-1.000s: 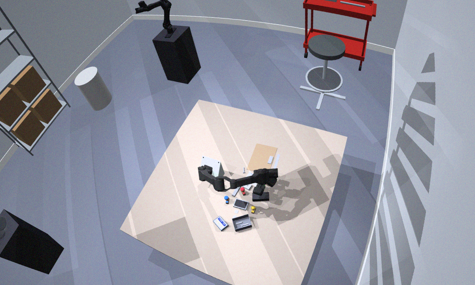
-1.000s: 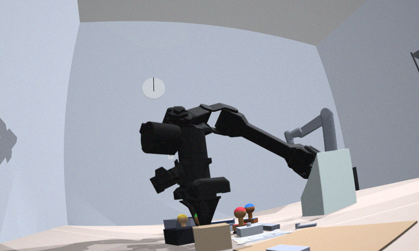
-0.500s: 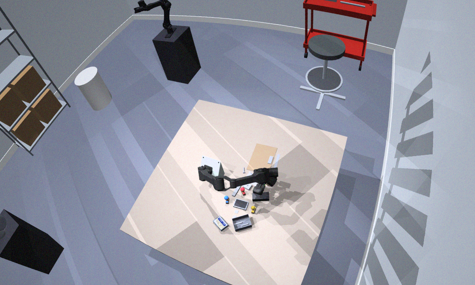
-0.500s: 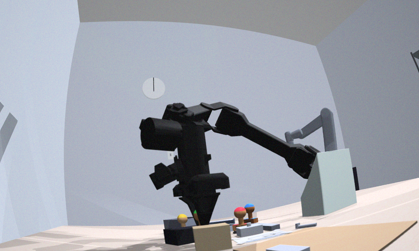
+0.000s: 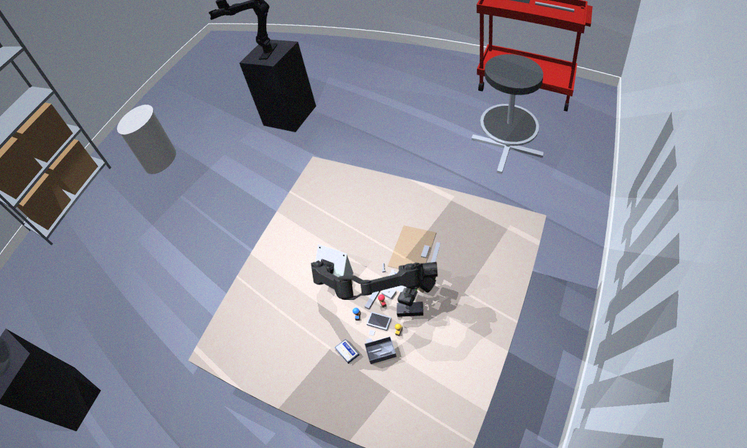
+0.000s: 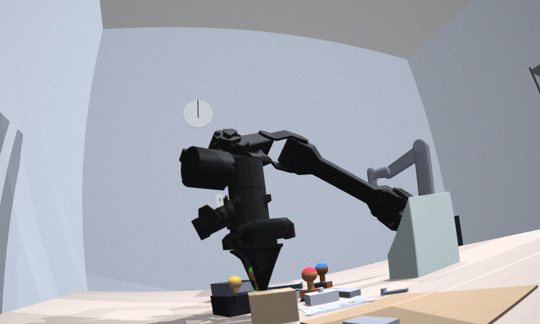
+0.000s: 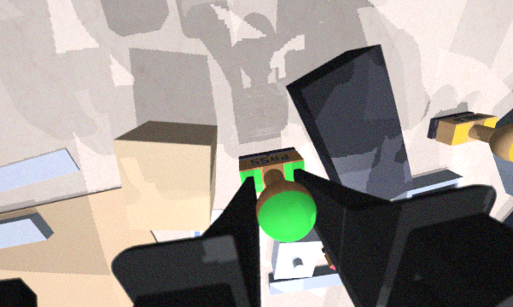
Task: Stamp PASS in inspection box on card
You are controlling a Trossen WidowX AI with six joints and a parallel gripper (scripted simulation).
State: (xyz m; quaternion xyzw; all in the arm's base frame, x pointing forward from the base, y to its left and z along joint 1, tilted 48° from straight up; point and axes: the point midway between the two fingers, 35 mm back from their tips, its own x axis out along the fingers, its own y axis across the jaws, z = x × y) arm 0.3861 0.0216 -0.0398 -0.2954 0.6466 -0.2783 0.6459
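Now: the ink pad 160 mm to the right of my gripper tip, 90 mm behind it and 40 mm below it. From my gripper tip the other things lie so: tan block 60 mm to the left, 20 mm below; inspection card 100 mm behind, 50 mm to the left, 40 mm below; black box 60 mm to the right, 30 mm below, 10 mm ahead.
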